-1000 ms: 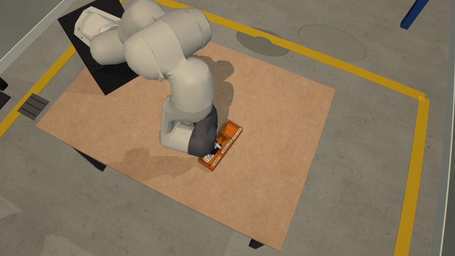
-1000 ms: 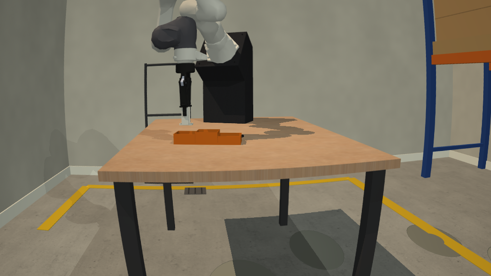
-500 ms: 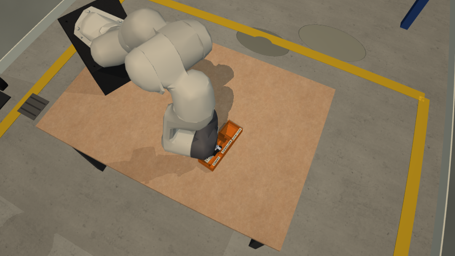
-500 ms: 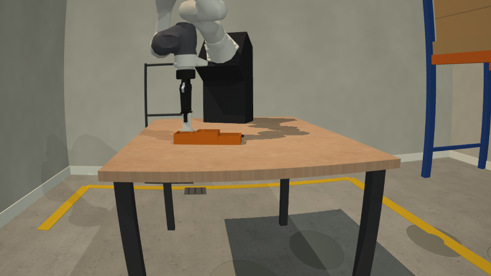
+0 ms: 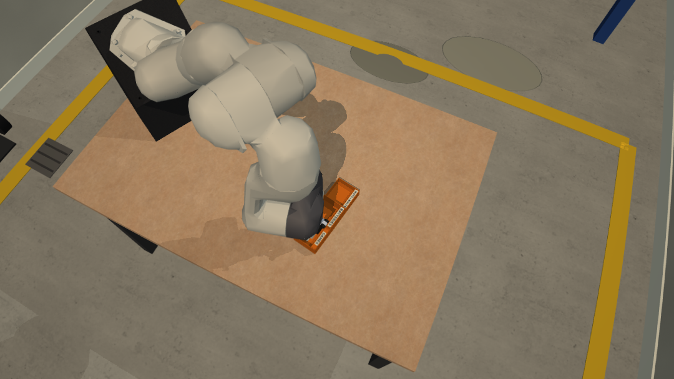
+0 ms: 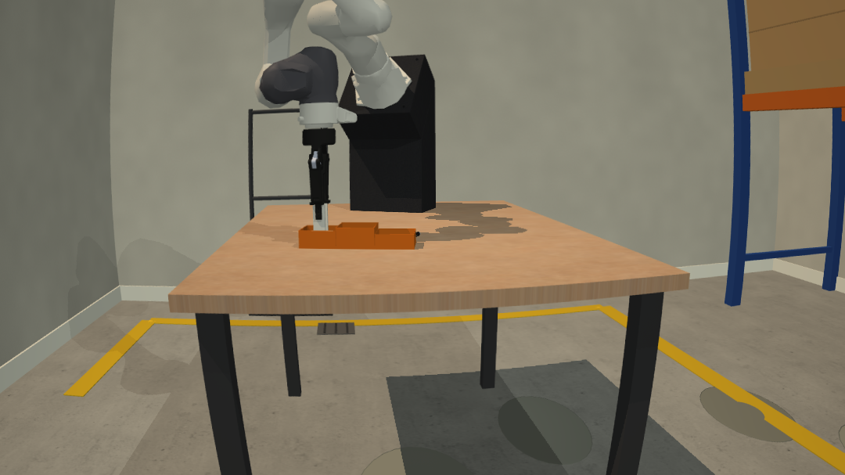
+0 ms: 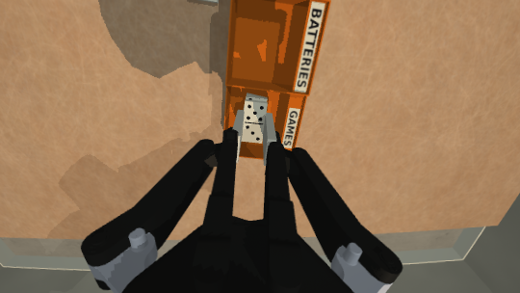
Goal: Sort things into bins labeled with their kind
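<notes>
Now: the black battery 230 mm to the left of my hand, 50 mm below it and 10 mm behind it. The rest, counted from my hand: white USB stick 150 mm to the left, 50 mm below, 10 mm behind; then brass nut 190 mm to the left, 50 mm below, 30 mm behind.
</notes>
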